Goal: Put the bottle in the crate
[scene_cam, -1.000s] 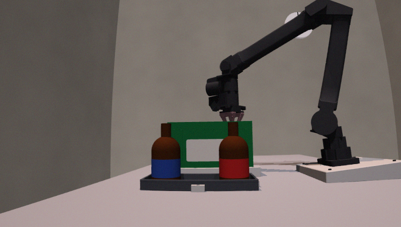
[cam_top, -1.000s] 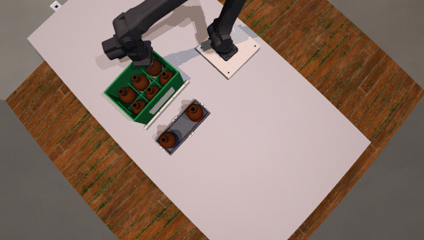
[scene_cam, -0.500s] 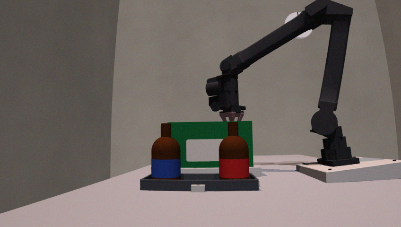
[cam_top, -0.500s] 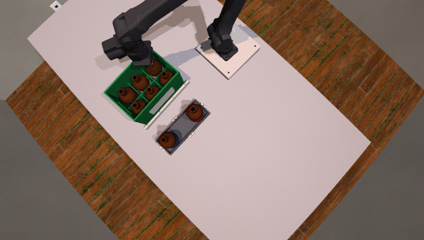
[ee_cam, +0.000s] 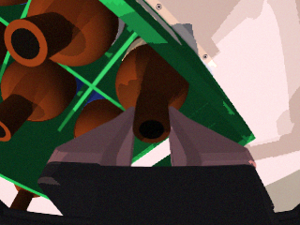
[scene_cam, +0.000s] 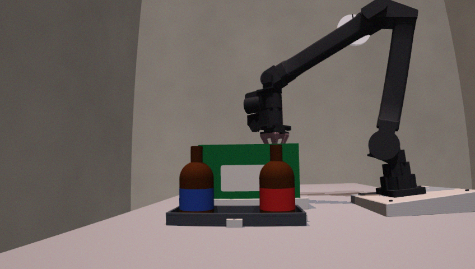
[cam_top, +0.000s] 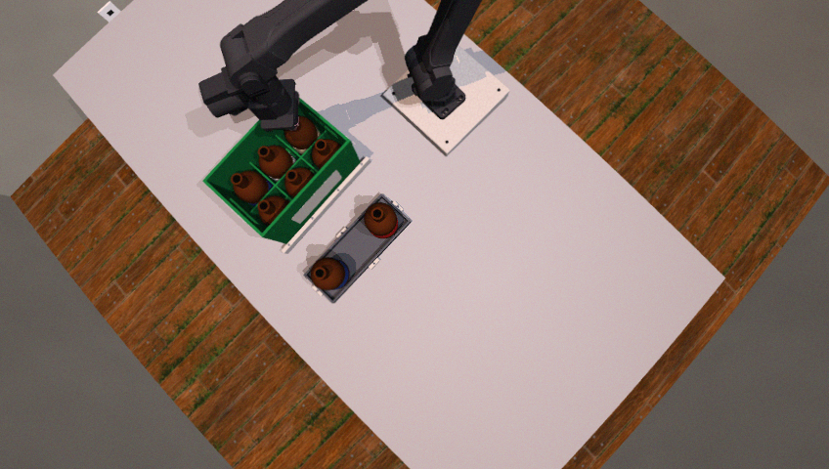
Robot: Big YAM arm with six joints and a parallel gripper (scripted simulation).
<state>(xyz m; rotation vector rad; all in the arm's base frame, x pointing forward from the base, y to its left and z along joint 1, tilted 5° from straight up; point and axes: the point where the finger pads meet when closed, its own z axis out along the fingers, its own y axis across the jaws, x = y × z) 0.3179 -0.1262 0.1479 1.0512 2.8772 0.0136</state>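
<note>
Now: the green crate 80 mm ahead of my hand, 50 mm to the left of it and 70 mm below it. Also, from my hand: dark tray (80 mm ahead, 290 mm to the left, 140 mm below).
</note>
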